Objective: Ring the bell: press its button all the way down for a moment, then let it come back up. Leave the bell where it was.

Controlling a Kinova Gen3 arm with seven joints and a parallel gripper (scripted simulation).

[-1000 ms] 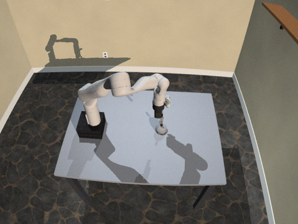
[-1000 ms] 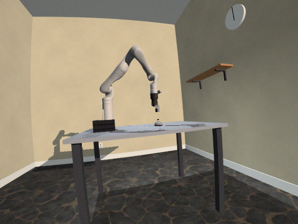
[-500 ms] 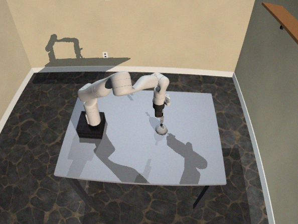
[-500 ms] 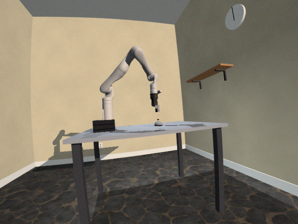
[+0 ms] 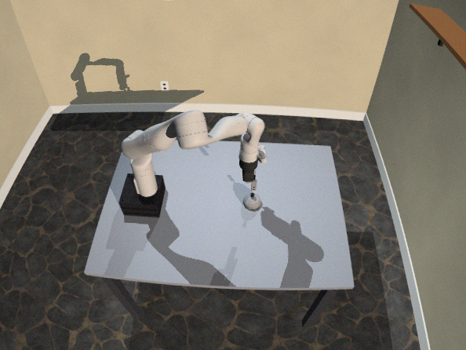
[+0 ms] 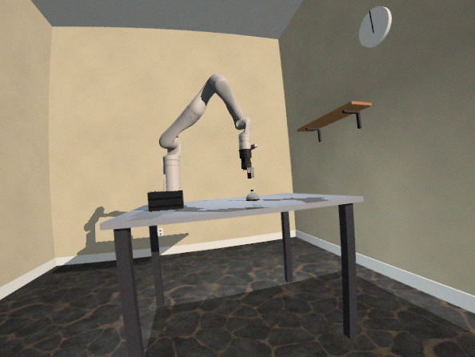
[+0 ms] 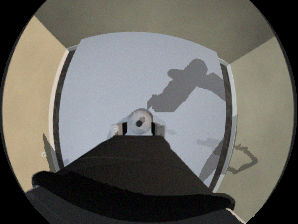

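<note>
The bell button lies 100 mm below my hand. Round my hand: silver dome bell 120 mm below.
</note>
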